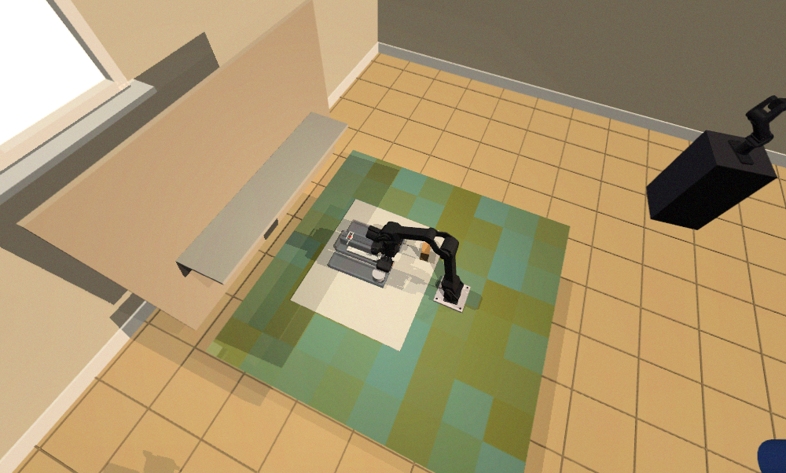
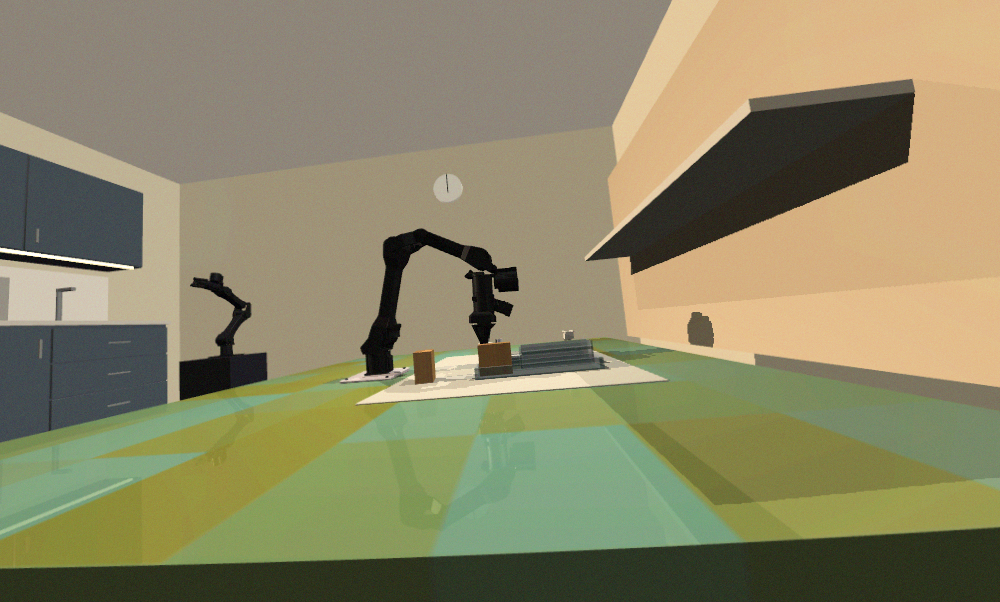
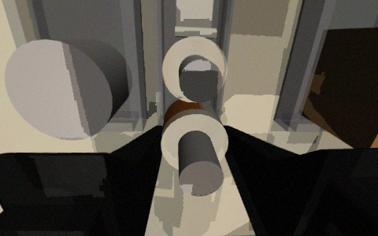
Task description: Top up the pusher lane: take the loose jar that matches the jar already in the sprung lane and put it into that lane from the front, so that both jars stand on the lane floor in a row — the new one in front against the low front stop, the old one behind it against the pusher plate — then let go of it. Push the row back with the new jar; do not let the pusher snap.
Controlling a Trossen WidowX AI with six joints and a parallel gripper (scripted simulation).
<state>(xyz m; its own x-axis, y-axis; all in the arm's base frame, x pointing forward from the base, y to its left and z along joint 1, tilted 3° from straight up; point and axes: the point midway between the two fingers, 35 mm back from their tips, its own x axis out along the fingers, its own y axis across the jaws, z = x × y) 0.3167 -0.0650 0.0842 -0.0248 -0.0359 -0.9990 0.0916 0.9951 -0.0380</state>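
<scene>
My gripper tip is now 30 mm short of the wide grey cylinder, 80 mm to the right of it and 20 mm above it. Round my gripper tip: wall shelf (520 mm ahead, 40 mm to the right, 320 mm above); then lane rack (150 mm ahead, 40 mm to the right, 30 mm below); then brown box (20 mm ahead, 130 mm to the right, 10 mm below).
</scene>
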